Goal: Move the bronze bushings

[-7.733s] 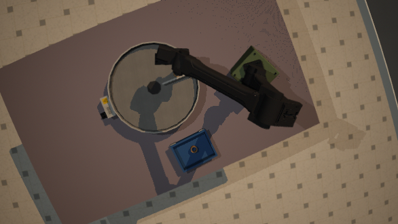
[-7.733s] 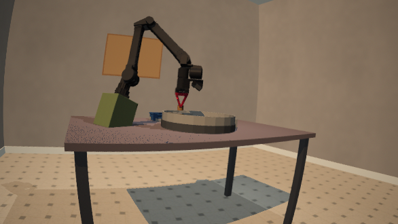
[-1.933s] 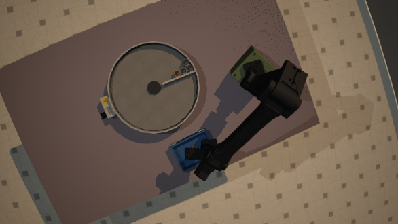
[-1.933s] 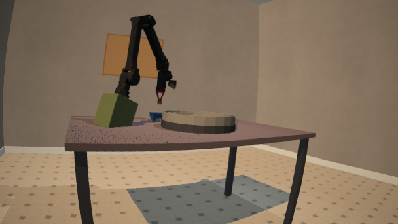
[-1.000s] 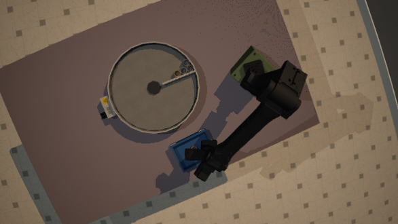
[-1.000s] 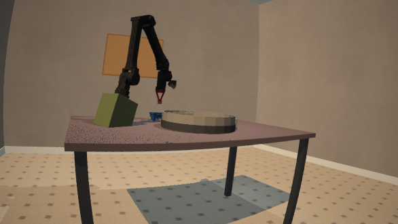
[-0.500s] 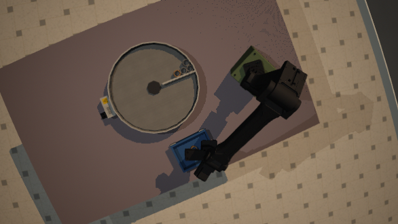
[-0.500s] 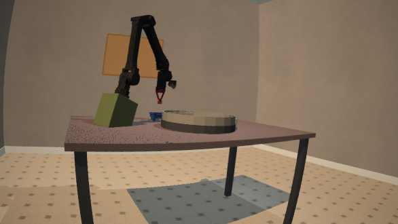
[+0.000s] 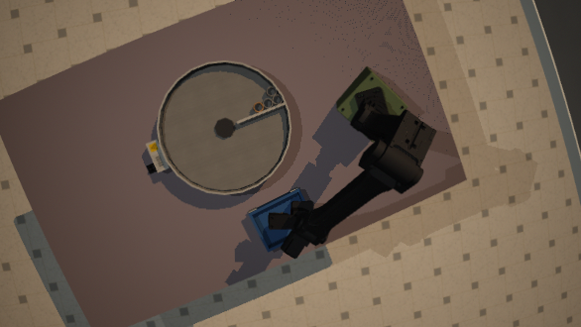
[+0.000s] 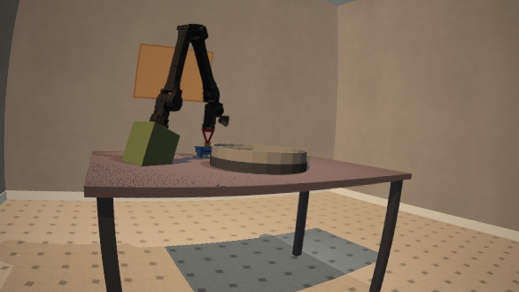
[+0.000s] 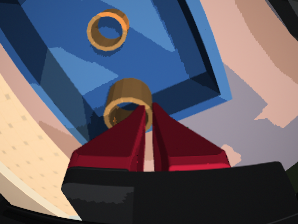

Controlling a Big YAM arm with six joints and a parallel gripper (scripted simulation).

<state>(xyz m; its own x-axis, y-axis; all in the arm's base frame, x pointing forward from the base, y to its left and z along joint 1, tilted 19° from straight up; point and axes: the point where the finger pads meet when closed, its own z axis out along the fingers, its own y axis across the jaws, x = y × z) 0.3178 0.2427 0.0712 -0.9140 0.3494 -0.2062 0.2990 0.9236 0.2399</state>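
Now: hand 60 mm above the blue crate, 50 mm short of it and 20 mm to the right of it. Also, from my hand: turntable: 330 mm to the right, 140 mm ahead, 30 mm below.
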